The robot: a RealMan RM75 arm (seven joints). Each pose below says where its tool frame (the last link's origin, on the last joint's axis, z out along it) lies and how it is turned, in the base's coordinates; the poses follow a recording.
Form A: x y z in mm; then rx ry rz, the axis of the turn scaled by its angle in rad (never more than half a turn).
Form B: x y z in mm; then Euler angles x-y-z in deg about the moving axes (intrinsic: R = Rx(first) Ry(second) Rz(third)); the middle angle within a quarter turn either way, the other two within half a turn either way. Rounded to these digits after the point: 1 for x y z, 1 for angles.
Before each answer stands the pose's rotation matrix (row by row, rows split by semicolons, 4 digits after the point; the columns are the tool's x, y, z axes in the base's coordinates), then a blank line. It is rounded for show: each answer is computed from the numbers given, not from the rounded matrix.
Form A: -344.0 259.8 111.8 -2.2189 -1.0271 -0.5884
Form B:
0.5990 0.7894 0.1341; 0.5150 -0.5081 0.6904; 0.6132 -0.3445 -0.7109

-344.0 259.8 111.8 -135.8 7.7 -52.8
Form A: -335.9 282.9 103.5 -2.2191 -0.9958 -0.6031
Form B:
0.6105 0.7779 0.1487; 0.4922 -0.5197 0.6983; 0.6205 -0.3532 -0.7002

-335.9 282.9 103.5 -135.1 8.6 -51.9
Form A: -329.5 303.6 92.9 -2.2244 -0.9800 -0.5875
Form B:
0.6239 0.7685 0.1422; 0.4875 -0.5249 0.6977; 0.6108 -0.3660 -0.7021

-329.5 303.6 92.9 -135.2 8.2 -50.9
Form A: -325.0 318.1 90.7 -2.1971 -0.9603 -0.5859
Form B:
0.6299 0.7650 0.1339; 0.4690 -0.5121 0.7196; 0.6190 -0.3905 -0.6814

-325.0 318.1 90.7 -133.4 7.7 -50.5
